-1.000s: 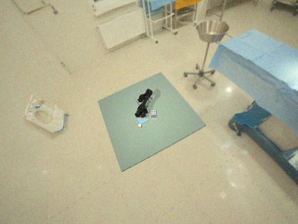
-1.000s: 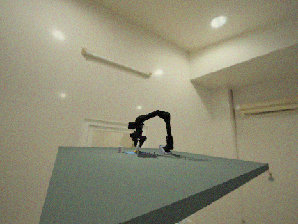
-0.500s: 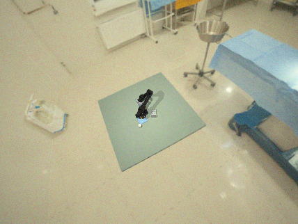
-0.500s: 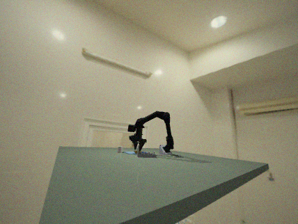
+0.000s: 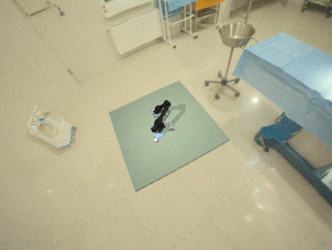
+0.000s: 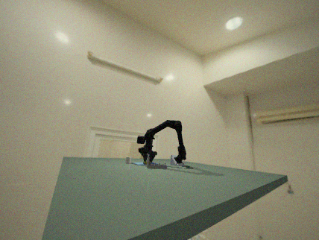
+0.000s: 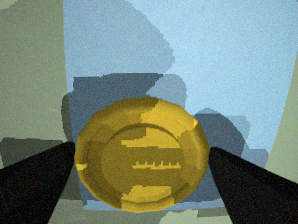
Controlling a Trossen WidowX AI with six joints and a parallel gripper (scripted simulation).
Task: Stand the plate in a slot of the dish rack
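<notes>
My gripper tip is 20 mm short of the blue mat, 20 mm to the left of it and 10 mm above it. The rest, counted from my gripper tip: yellow plate 10 mm above; grey dish rack 40 mm ahead, 170 mm to the left, 10 mm above; white cup 120 mm ahead, 110 mm to the right, 20 mm above.
</notes>
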